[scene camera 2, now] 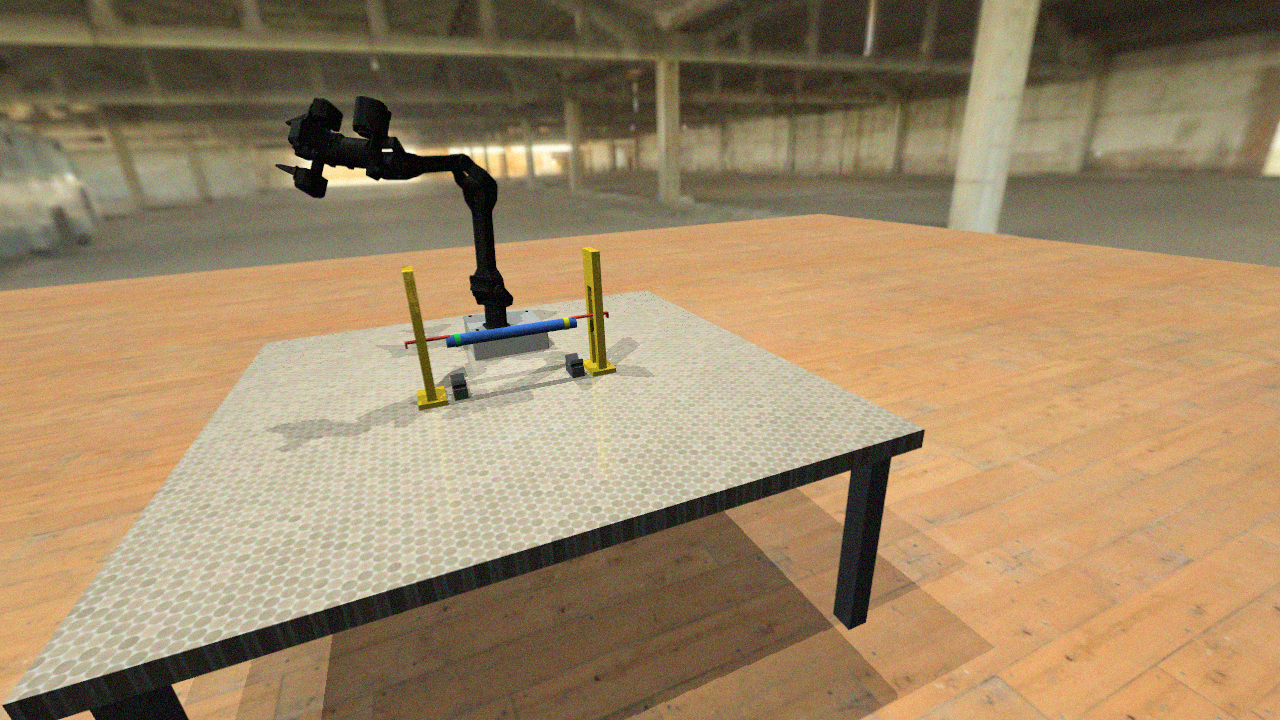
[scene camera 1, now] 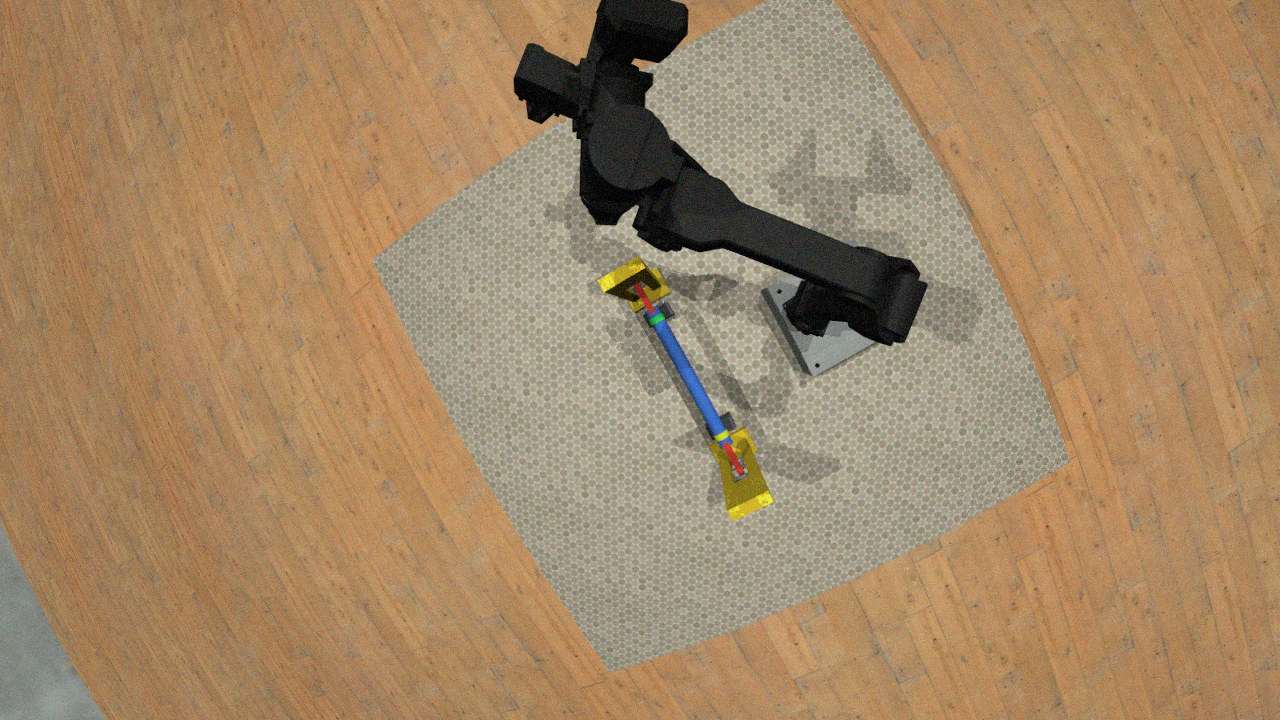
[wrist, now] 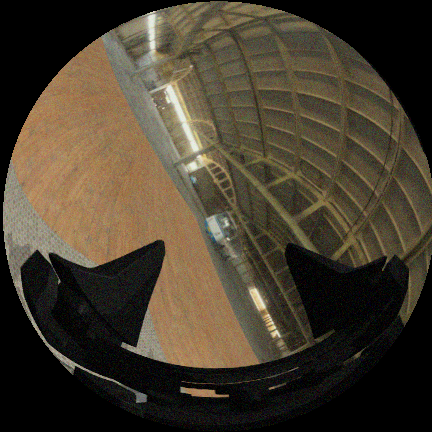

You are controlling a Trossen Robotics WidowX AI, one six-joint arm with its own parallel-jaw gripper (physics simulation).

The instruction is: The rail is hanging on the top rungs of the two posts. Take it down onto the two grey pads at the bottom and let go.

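Frame: origin at the arm's base, x back, y down, z right, level; millimetres.
Seen in the pictures: gripper, fingertip midpoint: [scene camera 2: 281, 144] [wrist: 227, 249]; arm's base, link origin: [scene camera 2: 496, 326] [scene camera 1: 803, 309].
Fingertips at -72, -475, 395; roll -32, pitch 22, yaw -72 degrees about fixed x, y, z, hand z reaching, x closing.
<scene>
Offsets run from my fingertips to a thing's top centre, as dx, dy, dz. Level surfaces: height alone.
The blue rail @[-188, +404, -377] [scene camera 1: 689, 376] [scene camera 2: 514, 332] has red rods at its ends, a green band at one end and a yellow band at the other. It hangs nearly level between two yellow posts, the left post @[-172, +250, -178] [scene camera 2: 417, 326] and the right post @[-204, +250, -577] [scene camera 2: 598, 335] in scene camera 2, well above the table. Its rods reach through the posts. Below it stand two dark grey pads, one @[-177, +506, -240] [scene camera 2: 459, 385] near the green end and the other @[-199, +506, -515] [scene camera 2: 574, 365] near the yellow end. My gripper [scene camera 2: 282, 145] [wrist: 227, 249] is open and empty, high up and apart from the rail, which does not show in the wrist view.
The arm's upright link [scene camera 2: 483, 232] rises behind the rail from a grey base plate [scene camera 1: 816, 358]. The table @[dy +550] [scene camera 1: 537, 429] [scene camera 2: 671, 429] has a patterned top and a dark front edge. Wooden floor [scene camera 1: 223, 358] surrounds it. Shadows of the arm fall across the table.
</scene>
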